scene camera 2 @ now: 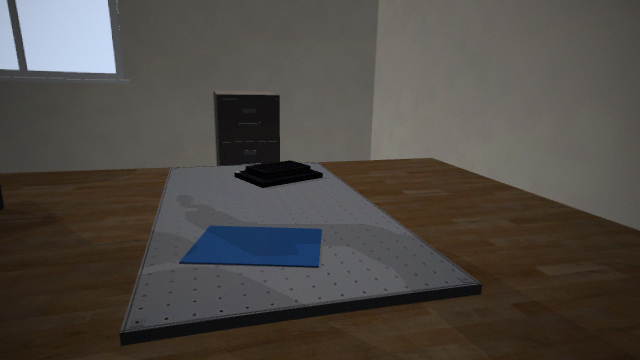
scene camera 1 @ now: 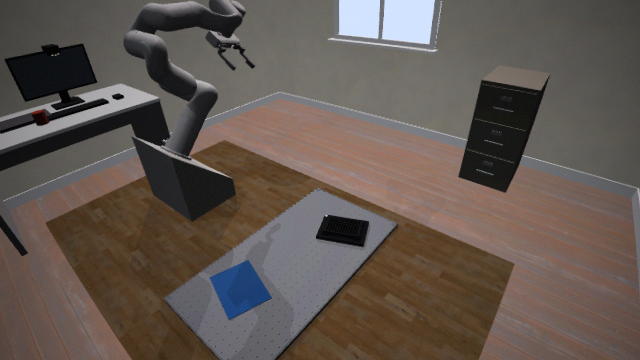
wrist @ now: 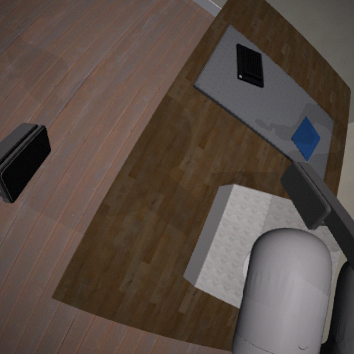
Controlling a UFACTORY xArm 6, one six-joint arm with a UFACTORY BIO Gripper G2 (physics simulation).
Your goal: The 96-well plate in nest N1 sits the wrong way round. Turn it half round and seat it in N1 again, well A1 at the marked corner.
Scene:
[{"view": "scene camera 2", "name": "black 96-well plate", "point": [285, 168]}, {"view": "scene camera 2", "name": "flat blue panel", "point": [219, 245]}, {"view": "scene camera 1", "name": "black 96-well plate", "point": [336, 226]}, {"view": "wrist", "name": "my gripper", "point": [176, 153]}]

